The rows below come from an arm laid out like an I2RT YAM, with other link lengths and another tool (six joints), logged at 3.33 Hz.
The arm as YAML. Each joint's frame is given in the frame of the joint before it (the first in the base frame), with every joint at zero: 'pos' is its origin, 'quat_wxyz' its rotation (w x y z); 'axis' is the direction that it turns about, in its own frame. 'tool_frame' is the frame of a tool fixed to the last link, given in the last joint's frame.
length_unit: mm
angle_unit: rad
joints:
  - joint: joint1
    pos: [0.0, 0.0, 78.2]
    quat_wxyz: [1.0, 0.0, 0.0, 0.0]
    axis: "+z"
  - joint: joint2
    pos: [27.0, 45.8, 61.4]
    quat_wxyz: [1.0, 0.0, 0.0, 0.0]
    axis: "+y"
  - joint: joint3
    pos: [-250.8, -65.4, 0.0]
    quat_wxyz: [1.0, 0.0, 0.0, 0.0]
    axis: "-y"
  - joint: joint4
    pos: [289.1, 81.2, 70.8]
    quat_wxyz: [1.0, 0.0, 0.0, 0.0]
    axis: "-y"
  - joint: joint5
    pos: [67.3, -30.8, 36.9]
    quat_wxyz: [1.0, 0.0, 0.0, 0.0]
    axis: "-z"
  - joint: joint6
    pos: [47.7, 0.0, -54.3]
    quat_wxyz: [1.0, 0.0, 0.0, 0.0]
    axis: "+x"
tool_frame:
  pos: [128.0, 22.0, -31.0]
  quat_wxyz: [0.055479, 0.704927, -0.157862, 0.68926]
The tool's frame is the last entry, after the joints.
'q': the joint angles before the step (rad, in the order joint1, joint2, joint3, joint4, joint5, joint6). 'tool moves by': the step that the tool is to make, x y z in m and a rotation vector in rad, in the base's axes. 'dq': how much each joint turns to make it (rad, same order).
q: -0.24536 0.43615 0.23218 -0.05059 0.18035 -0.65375
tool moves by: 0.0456 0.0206 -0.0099 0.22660 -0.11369 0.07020
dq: 0.00179 0.29154 0.03062 0.29011 -0.12577 0.22541
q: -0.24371 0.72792 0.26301 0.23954 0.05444 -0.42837
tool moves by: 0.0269 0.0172 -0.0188 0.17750 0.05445 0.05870
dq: 0.00291 0.24372 0.10522 0.04200 -0.09687 0.13815
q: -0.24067 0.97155 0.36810 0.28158 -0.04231 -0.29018
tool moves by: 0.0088 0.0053 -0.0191 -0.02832 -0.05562 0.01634
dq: 0.02616 0.10920 -0.06303 0.23240 0.01373 -0.01159
